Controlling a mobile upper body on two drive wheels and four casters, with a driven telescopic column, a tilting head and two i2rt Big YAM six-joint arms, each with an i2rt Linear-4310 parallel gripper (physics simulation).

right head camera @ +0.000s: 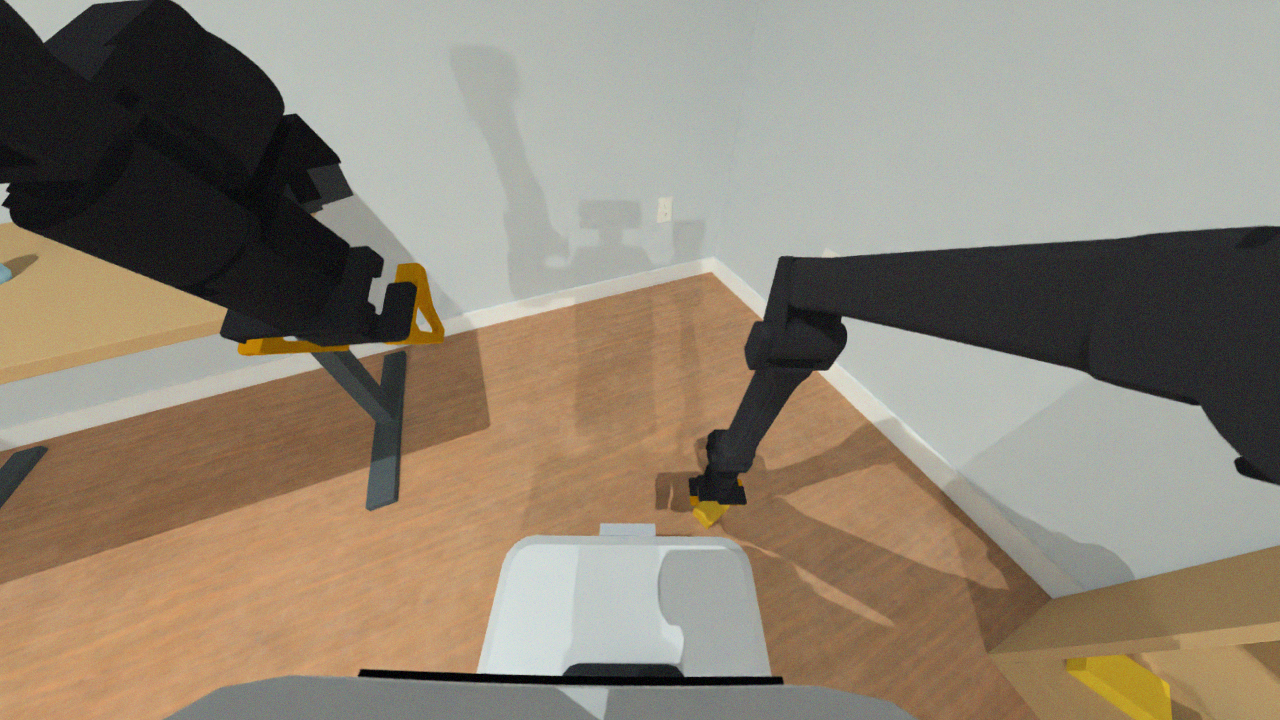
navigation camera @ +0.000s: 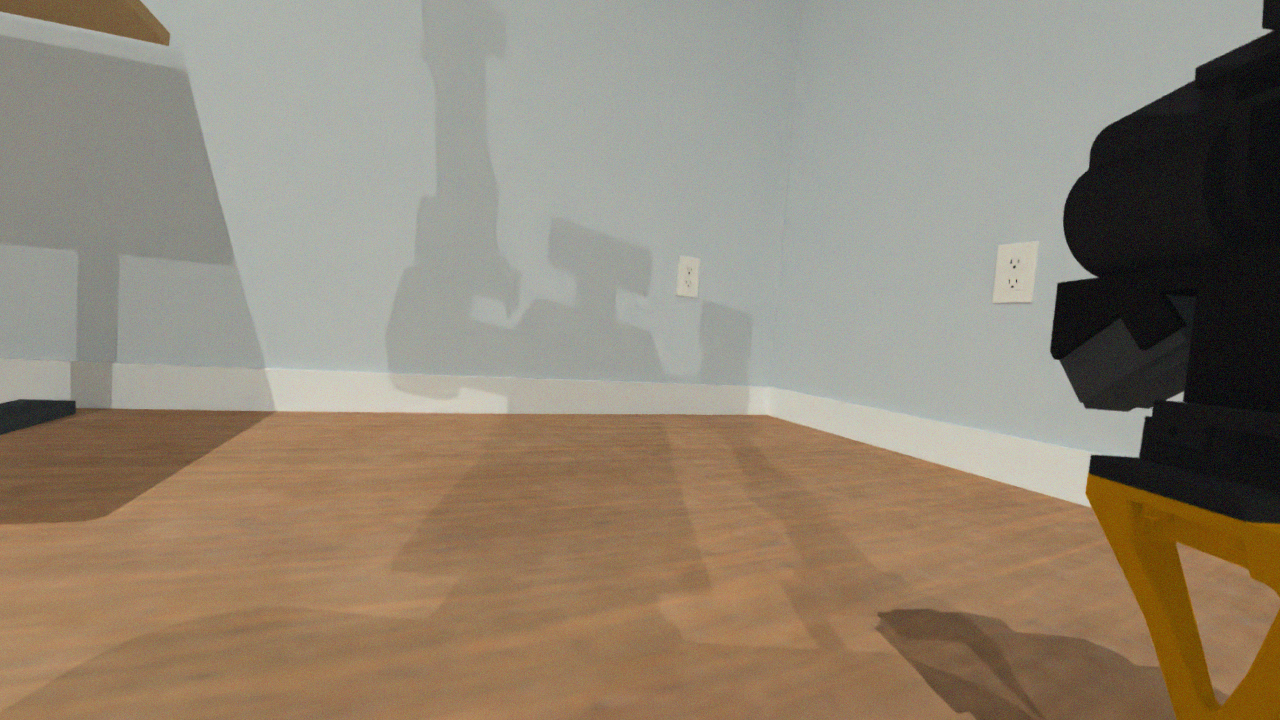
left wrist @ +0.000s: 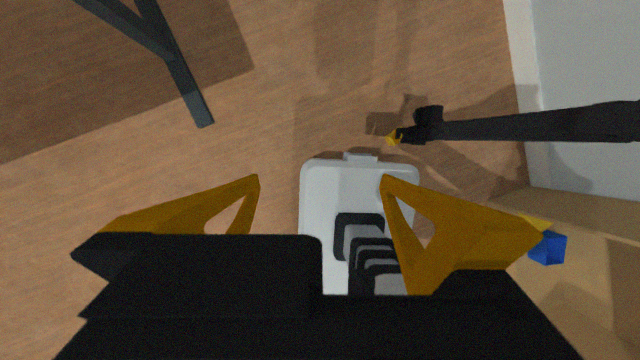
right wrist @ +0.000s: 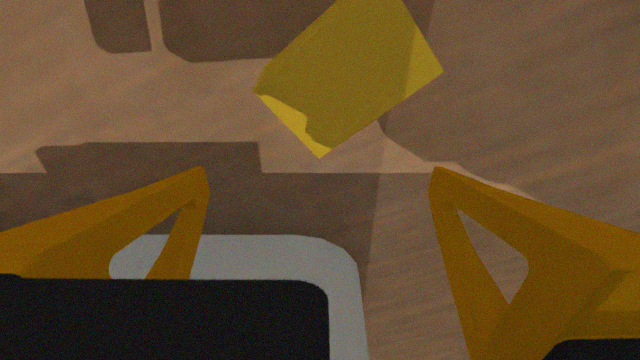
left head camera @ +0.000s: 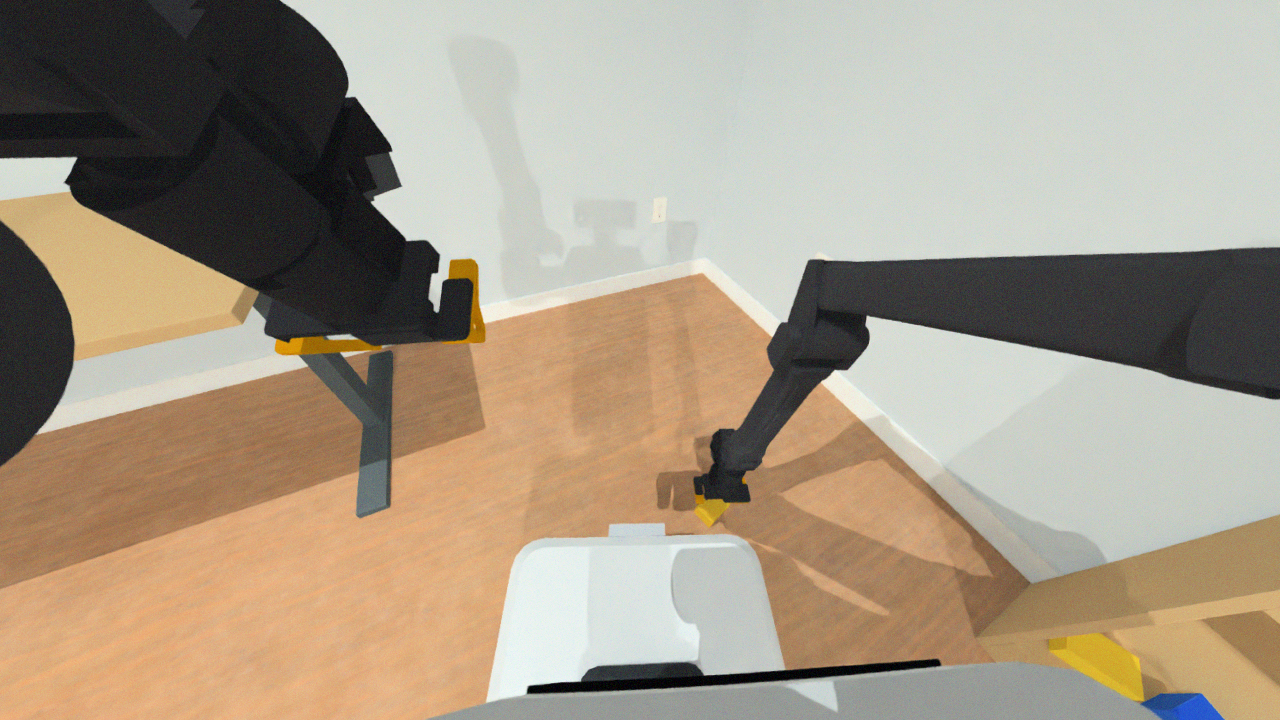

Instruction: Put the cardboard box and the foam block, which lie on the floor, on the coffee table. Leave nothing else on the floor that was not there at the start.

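Places are measured from the left arm's base along level axes (x left, y down, z back), in metres.
Pixels of known places: left gripper, fingertip midpoint: (right head camera: pixel 395 340) (left wrist: pixel 319 180) (left head camera: pixel 432 339); right gripper, fingertip midpoint: (right head camera: pixel 711 502) (left wrist: pixel 401 138) (right wrist: pixel 318 179) (left head camera: pixel 715 500).
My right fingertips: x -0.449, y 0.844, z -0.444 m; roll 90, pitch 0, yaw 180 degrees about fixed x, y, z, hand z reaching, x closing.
Observation:
For each thing: its top centre in the pictures, then the offset to it from my right fingertips. "*": a spot on its surface instead. Level surfaces: height alone.
- yellow block, top centre: (right wrist: pixel 346 81) (right head camera: pixel 712 506) (left head camera: pixel 714 504) (left wrist: pixel 397 136) dx -0.015, dy +0.070, dz -0.017 m
- wooden table, surface height: dy -0.605 m
- dark table foot, surface spot: (navigation camera: pixel 35 413) * dx +1.185, dy +0.096, dz -0.583 m
- yellow piece, top centre: (right head camera: pixel 1127 677) (left head camera: pixel 1103 653) (left wrist: pixel 540 219) dx -0.808, dy -0.030, dz +0.386 m
- blue block, top centre: (left wrist: pixel 556 251) dx -0.898, dy -0.060, dz +0.553 m
A yellow block (left head camera: pixel 711 511) (right head camera: pixel 709 513) (left wrist: pixel 392 138) (right wrist: pixel 350 75), seemingly the foam block, lies on the floor off the front right corner of my white base. My right gripper (right wrist: pixel 318 179) is low beside it, open and empty; in the right wrist view the block lies ahead of the fingertips, outside the gap between them. My left gripper (left head camera: pixel 429 342) (right head camera: pixel 393 342) (left wrist: pixel 319 180) is open and empty, high above the floor. No cardboard box shows. A wooden table (left head camera: pixel 134 286) (right head camera: pixel 107 313) stands at the left; I cannot tell whether it is the coffee table.
A dark table foot (left head camera: pixel 374 456) (right head camera: pixel 384 456) (left wrist: pixel 190 95) (navigation camera: pixel 35 413) rests on the floor. Wooden furniture (left head camera: pixel 1163 573) (right head camera: pixel 1163 586) (left wrist: pixel 575 205) at the right holds a yellow piece (left head camera: pixel 1096 662) (right head camera: pixel 1123 685) and a blue block (left head camera: pixel 1186 707) (left wrist: pixel 548 247). Walls meet in a corner ahead.

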